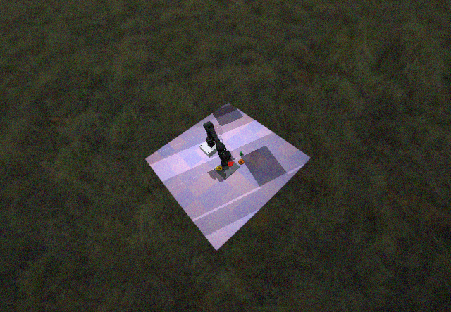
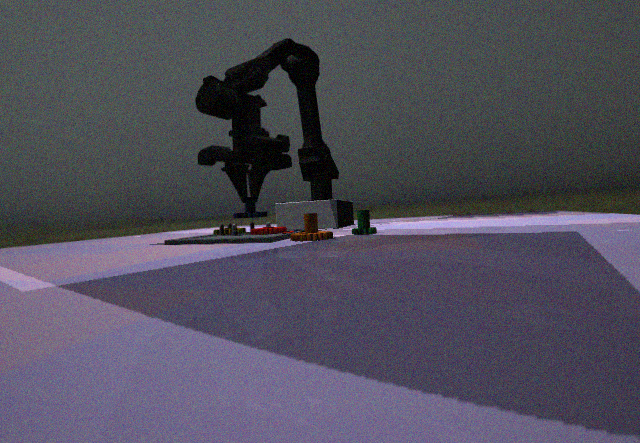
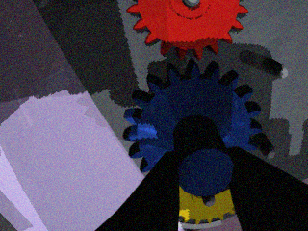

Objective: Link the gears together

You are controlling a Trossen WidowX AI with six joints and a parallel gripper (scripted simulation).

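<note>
The grey board lies 4 cm ahead of my gripper tip and 6 cm below it. The rest, counted from my gripper tip: yellow gear 2 cm behind, 6 cm to the right, 5 cm below; red gear 4 cm ahead, 5 cm to the left, 5 cm below; blue gear 1 cm below.
</note>
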